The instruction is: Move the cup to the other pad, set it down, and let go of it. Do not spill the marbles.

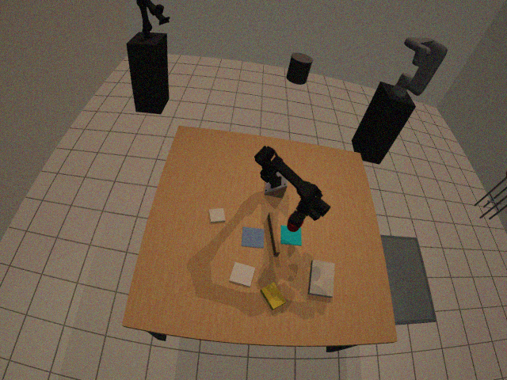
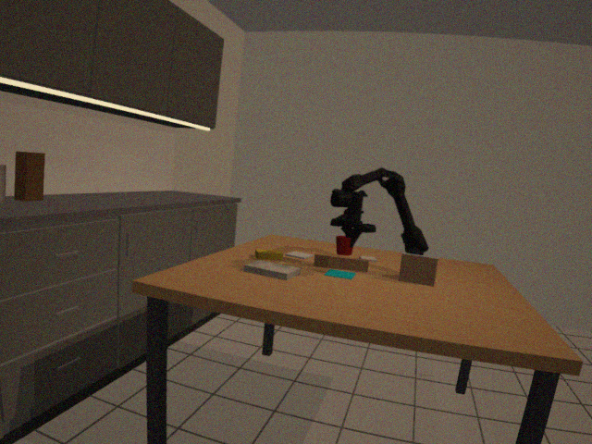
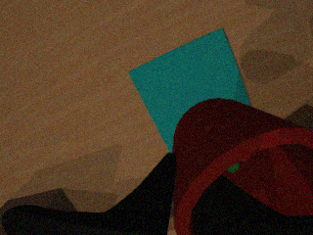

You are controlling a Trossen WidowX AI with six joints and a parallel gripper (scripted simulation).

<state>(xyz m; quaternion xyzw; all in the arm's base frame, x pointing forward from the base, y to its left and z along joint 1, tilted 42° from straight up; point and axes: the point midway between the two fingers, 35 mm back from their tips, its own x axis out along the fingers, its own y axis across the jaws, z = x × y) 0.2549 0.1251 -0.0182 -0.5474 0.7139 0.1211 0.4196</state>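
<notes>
Right now my gripper tip is 3 cm to the left of the green marble, 3 cm short of it and 2 cm above it. The rest, counted from my gripper tip: wooden bar: 10 cm to the right, 10 cm below, 5 cm ahead; cup: 3 cm ahead, 2 cm to the right; teal pad: 13 cm below, 3 cm ahead.
</notes>
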